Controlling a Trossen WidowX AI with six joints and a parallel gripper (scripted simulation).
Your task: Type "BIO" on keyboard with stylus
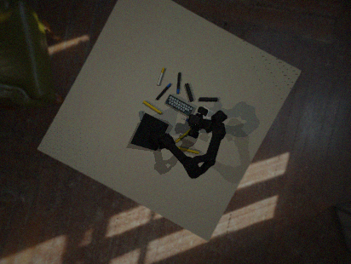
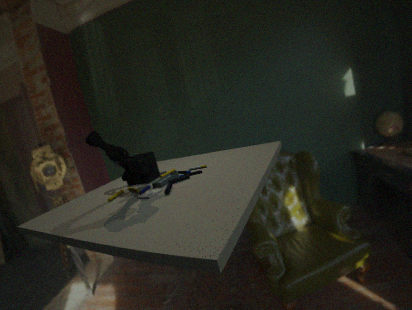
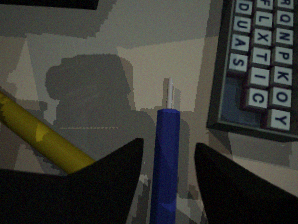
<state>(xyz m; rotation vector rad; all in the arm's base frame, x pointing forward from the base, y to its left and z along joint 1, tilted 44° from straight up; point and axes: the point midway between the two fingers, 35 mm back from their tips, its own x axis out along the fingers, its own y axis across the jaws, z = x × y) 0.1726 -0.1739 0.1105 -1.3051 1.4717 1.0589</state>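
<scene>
The blue stylus is 30 mm below my gripper tip and 20 mm to the left of it. From my gripper tip the other things lie so: white note 90 mm to the right, 70 mm ahead, 30 mm below; grey stylus tip 50 mm to the left, 30 mm below.
</scene>
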